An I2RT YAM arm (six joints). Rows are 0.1 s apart.
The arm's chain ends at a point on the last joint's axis. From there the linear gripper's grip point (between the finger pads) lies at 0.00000 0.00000 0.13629 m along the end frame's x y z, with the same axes.
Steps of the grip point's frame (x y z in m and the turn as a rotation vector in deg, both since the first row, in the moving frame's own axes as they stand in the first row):
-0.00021 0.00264 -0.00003 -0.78 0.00 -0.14
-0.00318 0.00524 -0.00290 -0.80 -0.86 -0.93
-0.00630 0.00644 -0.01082 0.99 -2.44 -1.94
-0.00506 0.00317 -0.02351 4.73 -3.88 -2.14
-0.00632 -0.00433 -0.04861 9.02 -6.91 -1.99
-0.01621 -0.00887 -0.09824 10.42 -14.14 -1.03
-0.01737 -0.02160 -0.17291 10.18 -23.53 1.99
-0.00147 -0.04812 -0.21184 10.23 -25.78 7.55
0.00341 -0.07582 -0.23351 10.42 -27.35 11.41
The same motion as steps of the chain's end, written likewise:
-0.00021 0.00078 -0.00002 -0.78 0.00 -0.14
-0.00115 0.00332 -0.00287 -0.80 -0.86 -0.93
-0.00046 0.00870 -0.01068 0.99 -2.44 -1.94
0.00436 0.01423 -0.02273 4.73 -3.88 -2.14
0.01038 0.01670 -0.04594 9.02 -6.91 -1.99
0.01712 0.01523 -0.09189 10.42 -14.14 -1.03
0.03633 0.00277 -0.15949 10.18 -23.53 1.99
0.05574 -0.02084 -0.19620 10.23 -25.78 7.55
0.06285 -0.04594 -0.21617 10.42 -27.35 11.41

